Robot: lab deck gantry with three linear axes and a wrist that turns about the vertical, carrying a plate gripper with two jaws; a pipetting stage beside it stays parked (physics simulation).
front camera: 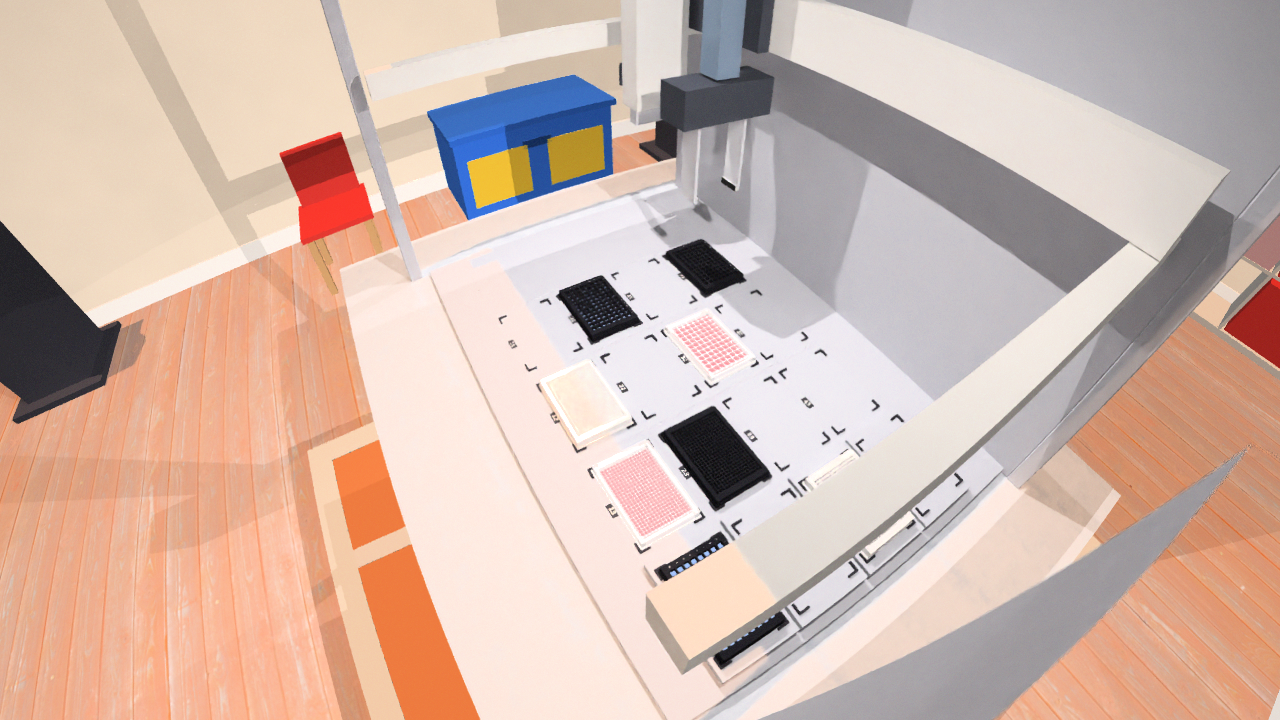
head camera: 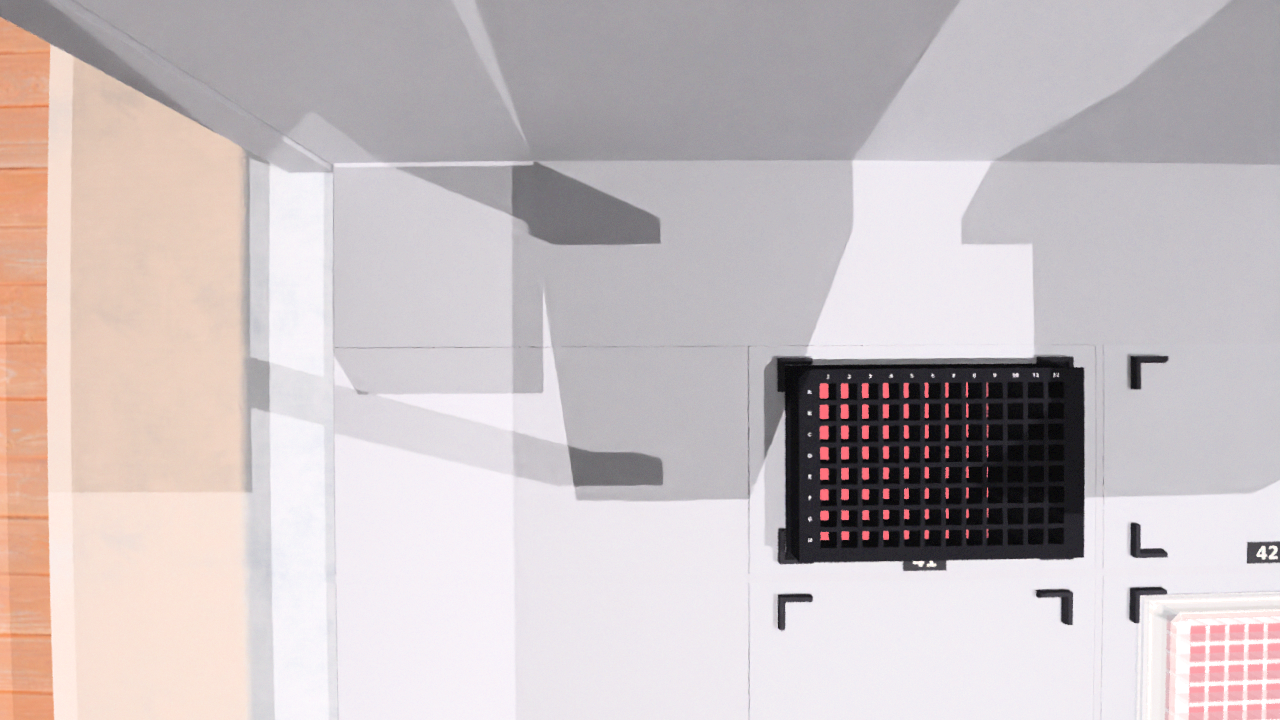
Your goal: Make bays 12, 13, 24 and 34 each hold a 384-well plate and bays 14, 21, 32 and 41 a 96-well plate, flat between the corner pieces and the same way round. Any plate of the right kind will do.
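My gripper is open and empty, above the deck beyond bay 41. A black 96-well plate lies flat in bay 41, A1 at its upper left in the head view. A black 96-well plate is in bay 21, a pink-white 96-well plate in 32. A cream plate is in 12 and a pink 384-well plate in 13. A black 384-well plate is in 23. Behind the beam, a black plate shows at 14, a white plate at 34; 24 is partly hidden.
A pale beam crosses the front view over the nearest bays. The grey back wall stands behind the deck. Corner pieces of bay 42 show right of bay 41. A blue cabinet and a red chair stand outside.
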